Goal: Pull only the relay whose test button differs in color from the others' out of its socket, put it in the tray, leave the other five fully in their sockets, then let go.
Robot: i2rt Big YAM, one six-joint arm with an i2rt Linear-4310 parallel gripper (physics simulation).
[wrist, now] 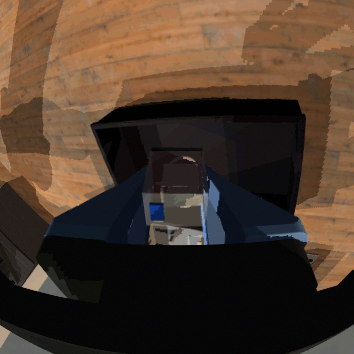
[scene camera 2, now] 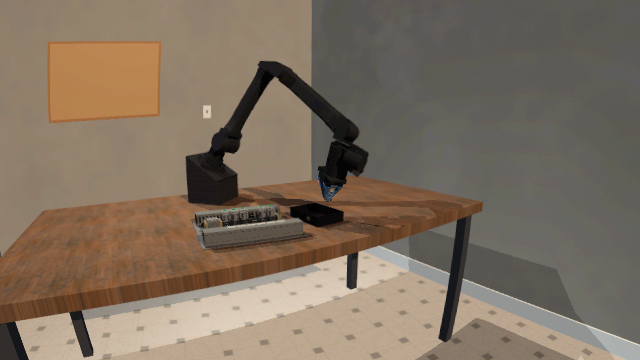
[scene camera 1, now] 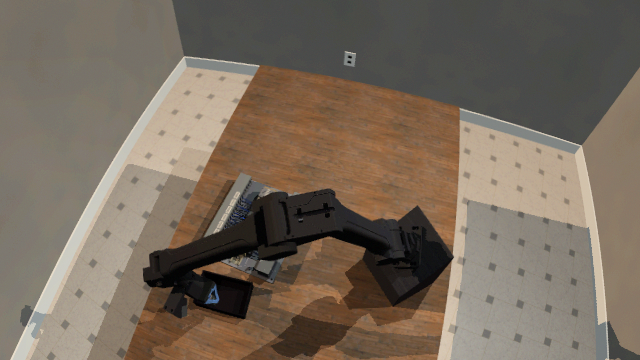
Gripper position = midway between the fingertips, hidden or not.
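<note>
A panel (scene camera 1: 253,260), (wrist: 187,236) is part of the scene, and so is the gripper (wrist: 175,173).
</note>
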